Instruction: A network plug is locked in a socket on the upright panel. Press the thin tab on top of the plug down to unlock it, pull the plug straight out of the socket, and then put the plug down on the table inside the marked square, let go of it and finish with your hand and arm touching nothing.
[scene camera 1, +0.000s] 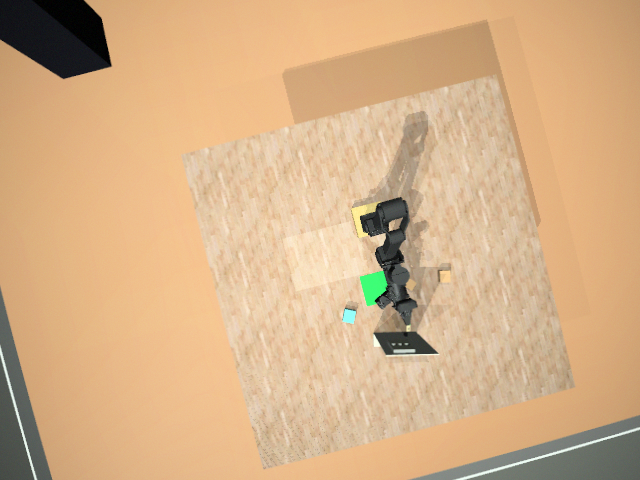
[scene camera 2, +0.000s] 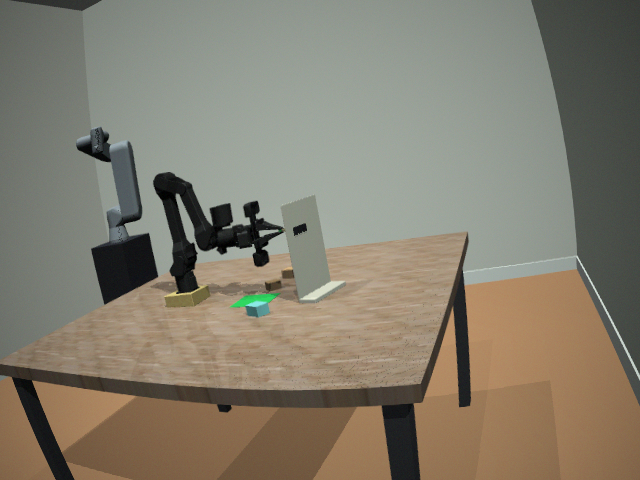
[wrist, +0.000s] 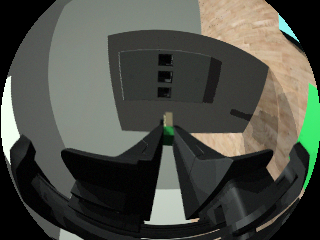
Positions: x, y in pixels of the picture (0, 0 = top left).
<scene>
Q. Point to my gripper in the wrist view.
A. At 167, 130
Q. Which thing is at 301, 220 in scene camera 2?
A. An upright panel.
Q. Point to my gripper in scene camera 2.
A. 283, 229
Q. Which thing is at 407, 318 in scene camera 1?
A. My gripper.
</scene>
